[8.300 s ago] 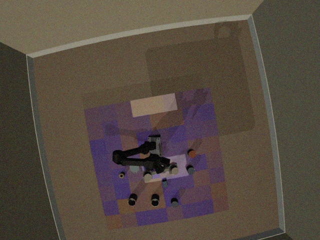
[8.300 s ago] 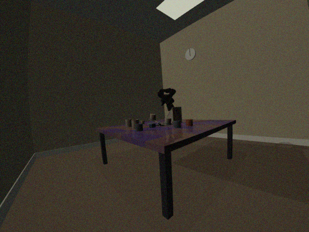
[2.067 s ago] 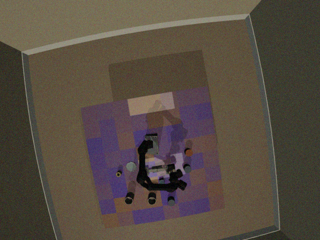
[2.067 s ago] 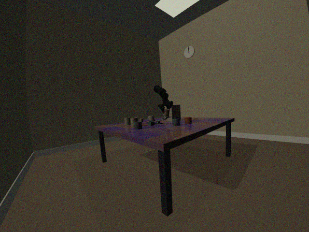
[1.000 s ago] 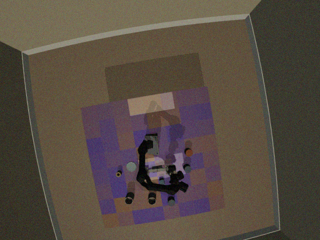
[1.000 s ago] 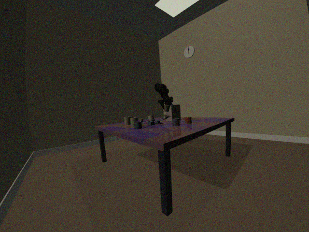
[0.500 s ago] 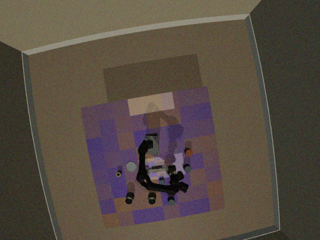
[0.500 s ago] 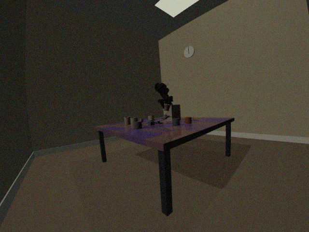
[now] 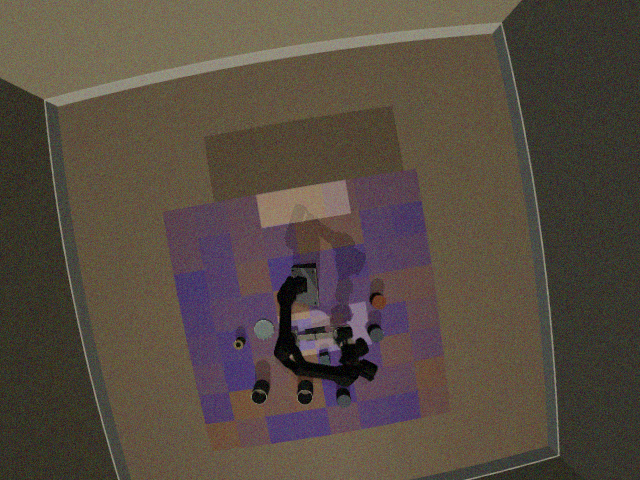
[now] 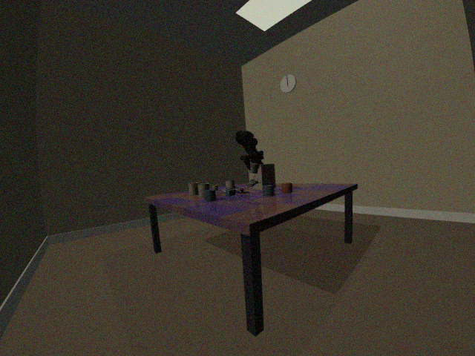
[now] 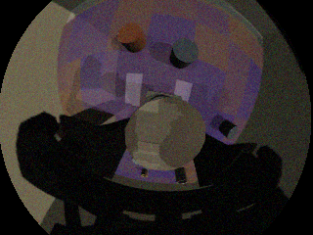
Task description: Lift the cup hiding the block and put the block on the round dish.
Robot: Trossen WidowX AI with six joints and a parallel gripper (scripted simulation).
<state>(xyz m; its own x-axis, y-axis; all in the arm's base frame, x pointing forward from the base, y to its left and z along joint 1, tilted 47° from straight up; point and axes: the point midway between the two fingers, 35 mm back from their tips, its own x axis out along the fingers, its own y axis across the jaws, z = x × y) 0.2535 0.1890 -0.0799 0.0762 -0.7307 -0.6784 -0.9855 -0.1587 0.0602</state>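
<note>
My gripper tip is now 2 cm to the right of the beige cup and 1 cm below it. Also, from my gripper tip: orange cup: 16 cm to the left, 14 cm behind, 13 cm below; then balance: 13 cm to the right, 13 cm below, 2 cm ahead; then grey block: 8 cm below, 1 cm to the right.
</note>
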